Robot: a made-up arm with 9 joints. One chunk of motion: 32 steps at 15 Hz.
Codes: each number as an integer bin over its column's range. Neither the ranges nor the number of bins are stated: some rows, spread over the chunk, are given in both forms.
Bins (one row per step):
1: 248 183 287 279 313 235
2: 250 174 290 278 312 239
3: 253 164 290 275 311 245
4: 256 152 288 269 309 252
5: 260 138 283 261 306 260
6: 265 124 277 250 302 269
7: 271 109 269 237 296 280
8: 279 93 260 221 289 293
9: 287 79 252 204 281 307
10: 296 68 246 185 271 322
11: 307 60 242 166 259 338
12: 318 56 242 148 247 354
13: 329 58 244 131 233 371
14: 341 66 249 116 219 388
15: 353 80 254 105 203 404
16: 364 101 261 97 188 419
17: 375 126 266 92 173 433
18: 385 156 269 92 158 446
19: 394 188 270 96 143 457
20: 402 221 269 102 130 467
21: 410 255 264 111 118 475
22: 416 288 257 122 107 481
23: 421 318 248 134 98 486
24: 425 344 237 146 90 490
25: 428 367 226 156 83 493
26: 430 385 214 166 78 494
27: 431 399 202 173 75 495
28: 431 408 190 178 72 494
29: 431 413 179 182 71 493
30: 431 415 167 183 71 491
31: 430 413 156 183 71 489
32: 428 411 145 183 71 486
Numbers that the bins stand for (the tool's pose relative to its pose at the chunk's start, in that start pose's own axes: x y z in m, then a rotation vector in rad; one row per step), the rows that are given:
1: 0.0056 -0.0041 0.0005 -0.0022 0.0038 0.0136
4: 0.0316 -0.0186 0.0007 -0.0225 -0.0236 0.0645
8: 0.1063 -0.0463 -0.0042 -0.1202 -0.1605 0.1873
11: 0.1973 -0.0618 -0.0074 -0.2322 -0.3660 0.3220
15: 0.3467 -0.0524 -0.0053 -0.3563 -0.7496 0.5196
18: 0.4507 -0.0167 -0.0026 -0.3828 -1.0578 0.6454
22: 0.5514 0.0453 -0.0047 -0.3217 -1.4071 0.7502
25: 0.5904 0.0824 -0.0102 -0.2525 -1.5715 0.7861
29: 0.6001 0.1040 -0.0185 -0.1996 -1.6537 0.7861
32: 0.5904 0.1030 -0.0245 -0.1976 -1.6537 0.7651
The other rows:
2: 0.0121 -0.0083 0.0011 -0.0042 -0.0030 0.0256
3: 0.0219 -0.0130 0.0011 -0.0103 -0.0099 0.0436
5: 0.0446 -0.0252 -0.0002 -0.0388 -0.0441 0.0885
6: 0.0609 -0.0318 -0.0012 -0.0612 -0.0715 0.1154
7: 0.0804 -0.0388 -0.0026 -0.0877 -0.1126 0.1484
9: 0.1323 -0.0529 -0.0056 -0.1548 -0.2153 0.2292
10: 0.1616 -0.0581 -0.0067 -0.1935 -0.2838 0.2741
12: 0.2330 -0.0637 -0.0074 -0.2688 -0.4482 0.3699
13: 0.2688 -0.0628 -0.0070 -0.3034 -0.5441 0.4208
14: 0.3077 -0.0590 -0.0061 -0.3339 -0.6400 0.4717
16: 0.3825 -0.0426 -0.0040 -0.3726 -0.8523 0.5645
17: 0.4182 -0.0308 -0.0032 -0.3828 -0.9551 0.6065
19: 0.4799 -0.0017 -0.0024 -0.3746 -1.1605 0.6783
20: 0.5059 0.0138 -0.0026 -0.3624 -1.2496 0.7083
21: 0.5319 0.0298 -0.0035 -0.3441 -1.3318 0.7322
23: 0.5676 0.0594 -0.0063 -0.2973 -1.4688 0.7651
24: 0.5806 0.0716 -0.0083 -0.2729 -1.5236 0.7771
26: 0.5969 0.0908 -0.0123 -0.2322 -1.6058 0.7891
27: 0.6001 0.0974 -0.0144 -0.2179 -1.6263 0.7921
28: 0.6001 0.1016 -0.0165 -0.2077 -1.6468 0.7891
30: 0.6001 0.1049 -0.0206 -0.1976 -1.6537 0.7801
31: 0.5969 0.1040 -0.0225 -0.1976 -1.6537 0.7741

